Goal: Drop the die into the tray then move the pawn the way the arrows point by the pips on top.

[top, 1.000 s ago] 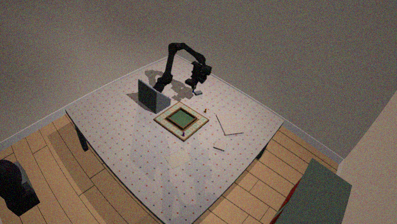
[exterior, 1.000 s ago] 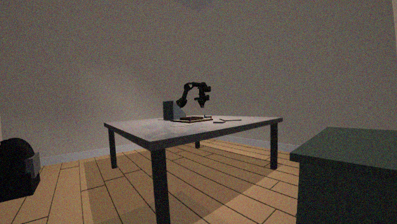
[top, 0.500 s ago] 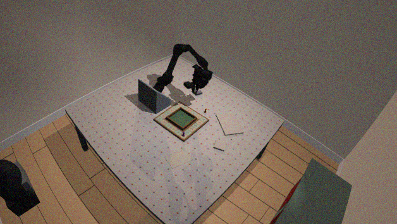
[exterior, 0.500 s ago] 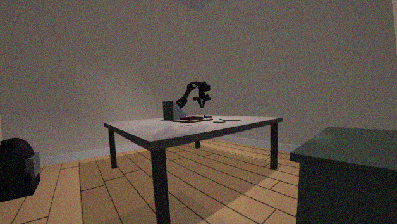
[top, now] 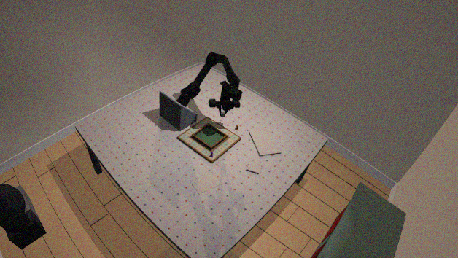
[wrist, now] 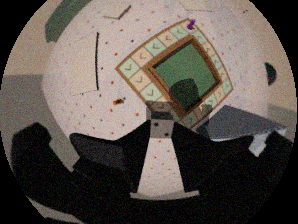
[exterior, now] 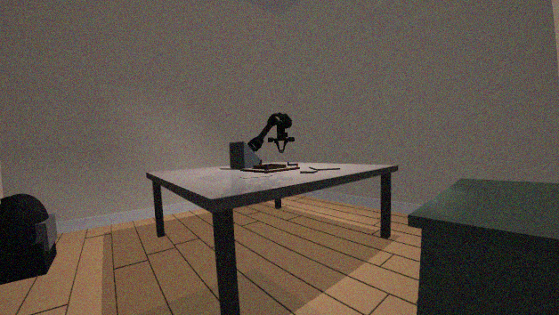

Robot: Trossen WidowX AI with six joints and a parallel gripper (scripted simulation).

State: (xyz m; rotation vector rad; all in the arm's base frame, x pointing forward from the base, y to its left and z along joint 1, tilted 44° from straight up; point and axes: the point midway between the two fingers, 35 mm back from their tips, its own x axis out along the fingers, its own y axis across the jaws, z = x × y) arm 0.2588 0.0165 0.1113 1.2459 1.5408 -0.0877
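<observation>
The purple pawn is 240 mm to the right of my gripper tip, 100 mm ahead of it and 90 mm below it. Round my gripper tip: grey die right at my gripper tip; then orange piece 100 mm below, 90 mm ahead, 70 mm to the left; then green dice tray 120 mm to the right, 110 mm below.
</observation>
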